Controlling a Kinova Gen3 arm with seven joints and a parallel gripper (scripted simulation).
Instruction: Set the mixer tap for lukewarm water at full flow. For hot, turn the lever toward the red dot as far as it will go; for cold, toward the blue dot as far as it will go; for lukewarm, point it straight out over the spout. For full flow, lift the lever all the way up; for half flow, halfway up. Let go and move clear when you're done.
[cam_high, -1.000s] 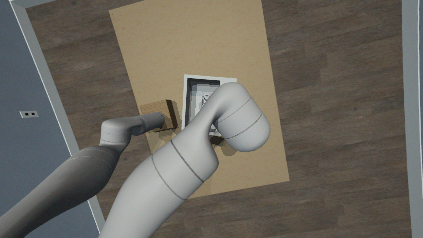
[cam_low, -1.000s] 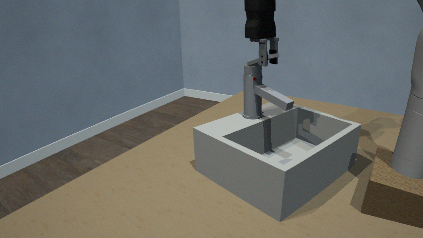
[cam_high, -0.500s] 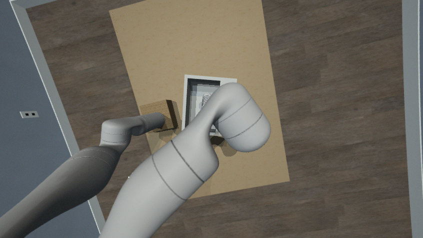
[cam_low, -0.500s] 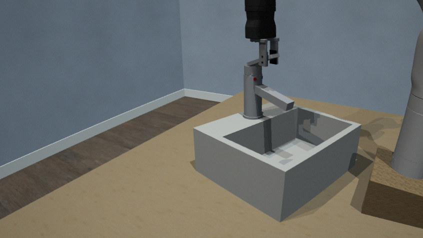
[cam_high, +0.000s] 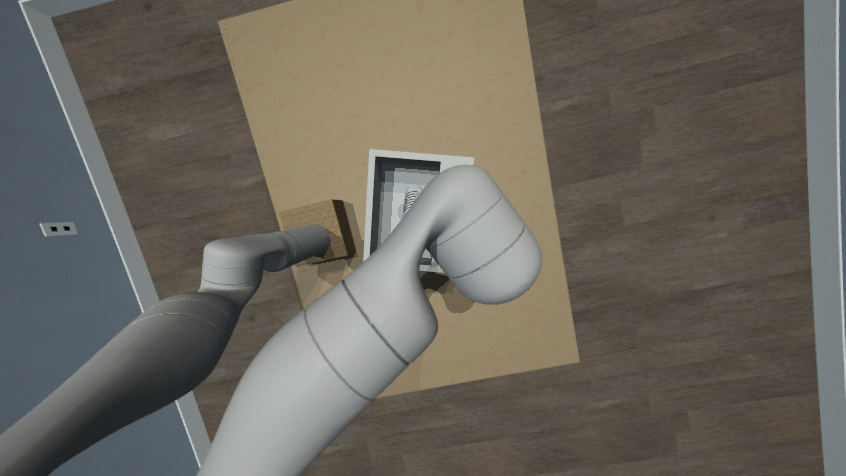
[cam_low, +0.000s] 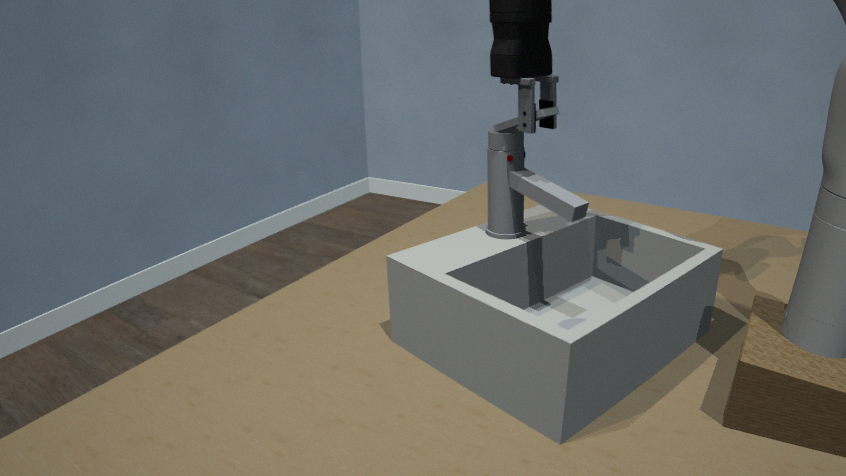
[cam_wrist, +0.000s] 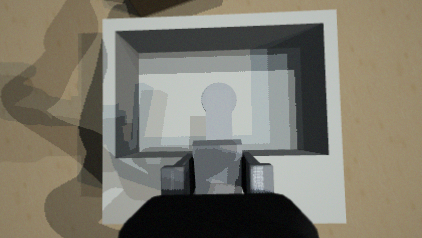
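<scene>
My hand is 20 mm short of the flat lever, 10 mm to the left of it and 10 mm above it. Also, from my hand: grey square sink (250 mm below, 60 mm behind, 20 mm to the left); grey mixer tap (60 mm below, 30 mm ahead, 10 mm to the right).
</scene>
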